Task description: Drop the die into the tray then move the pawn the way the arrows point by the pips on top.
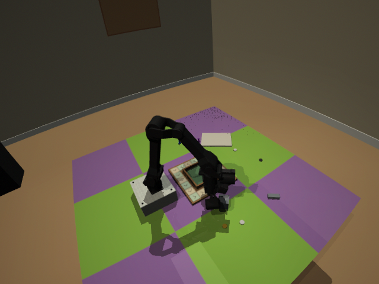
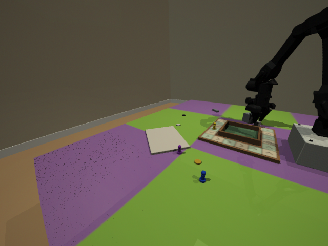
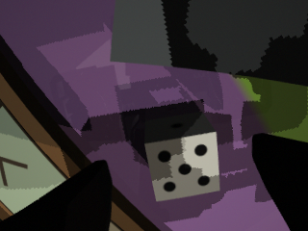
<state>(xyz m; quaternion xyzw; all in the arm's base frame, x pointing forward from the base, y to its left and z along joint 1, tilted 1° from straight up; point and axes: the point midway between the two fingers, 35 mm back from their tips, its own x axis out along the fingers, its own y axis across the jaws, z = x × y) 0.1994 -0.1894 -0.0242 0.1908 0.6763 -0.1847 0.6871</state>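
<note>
Right now the die is 10 mm below my gripper tip. The rest, counted from my gripper tip: yellow pawn 180 mm ahead, 200 mm to the left, 10 mm above; then grey cube 40 mm ahead, 40 mm to the right; then flat grey block 270 mm ahead, 170 mm to the right, 20 mm below.
</note>
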